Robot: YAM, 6 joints.
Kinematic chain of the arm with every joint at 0, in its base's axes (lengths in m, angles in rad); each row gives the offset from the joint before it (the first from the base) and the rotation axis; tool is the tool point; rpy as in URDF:
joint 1: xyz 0 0 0.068 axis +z
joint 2: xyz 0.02 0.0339 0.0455 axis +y
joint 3: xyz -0.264 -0.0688 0 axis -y
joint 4: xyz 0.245 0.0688 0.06 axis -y
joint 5: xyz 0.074 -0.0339 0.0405 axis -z
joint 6: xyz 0.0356 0 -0.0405 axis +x
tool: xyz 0 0 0 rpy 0 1.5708 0
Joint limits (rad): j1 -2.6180..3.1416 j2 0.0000..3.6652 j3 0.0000..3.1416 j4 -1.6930..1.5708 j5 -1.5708..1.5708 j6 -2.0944..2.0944
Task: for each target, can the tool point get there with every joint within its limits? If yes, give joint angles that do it. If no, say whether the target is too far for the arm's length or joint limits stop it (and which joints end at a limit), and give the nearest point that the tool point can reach.
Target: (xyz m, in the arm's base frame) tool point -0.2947 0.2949 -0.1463
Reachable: yes | joints 2.3072 3.2220 2.3080 -1.3231 -0.6059 -0.8951
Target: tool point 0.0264 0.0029 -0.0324
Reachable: yes | joints 2.0429 2.9846 0.2957 -0.1878 0.7710 1.3554
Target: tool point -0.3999 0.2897 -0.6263
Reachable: no: too far | nearest point -0.3110 0.2253 -0.3541 | short by 0.294 m
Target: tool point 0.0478 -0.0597 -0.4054
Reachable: no: joint limits stop it (at a limit: joint 2) | nearest point 0.0635 -0.0793 -0.3491 | short by 0.062 m
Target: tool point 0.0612 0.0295 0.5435
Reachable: yes | joints 0.8153 0.8069 1.1584 1.0516 0.7499 0.2872
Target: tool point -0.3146 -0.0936 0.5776
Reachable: yes | joints 0.2260 0.5238 2.2742 -0.0219 0.6201 -0.2162
